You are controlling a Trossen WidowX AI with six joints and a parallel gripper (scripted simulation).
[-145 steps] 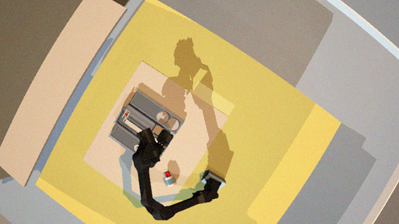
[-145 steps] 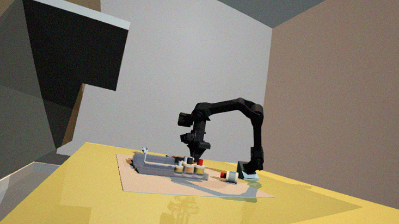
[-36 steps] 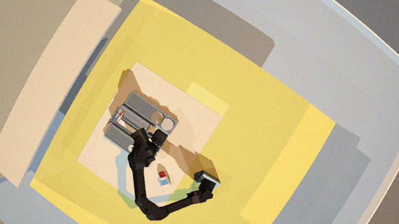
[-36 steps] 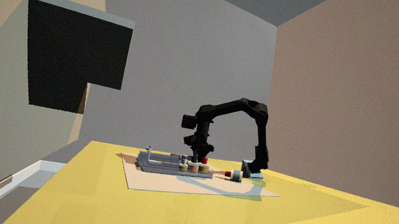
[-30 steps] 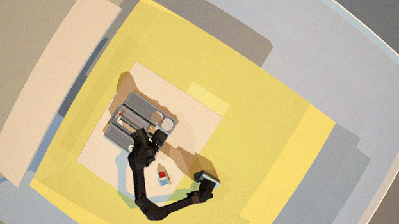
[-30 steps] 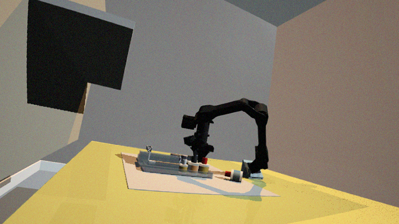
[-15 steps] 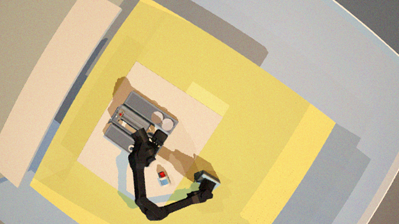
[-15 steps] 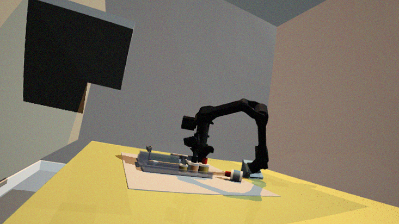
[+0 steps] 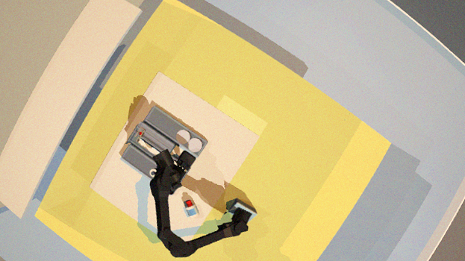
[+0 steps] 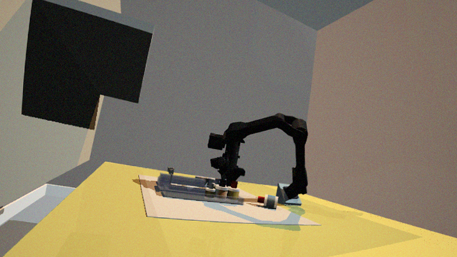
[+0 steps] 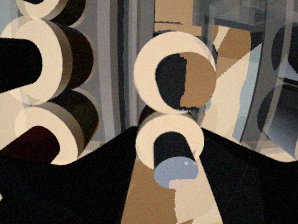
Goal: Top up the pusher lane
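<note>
Right now my gripper tip is 14 cm short of the grey lane rack, 4 cm to the left of it and 1 cm above it. The rest, counted from my gripper tip: shelf (50 cm ahead, 5 cm to the right, 34 cm above); then red mark (22 cm ahead, 7 cm to the right, 4 cm above).
</note>
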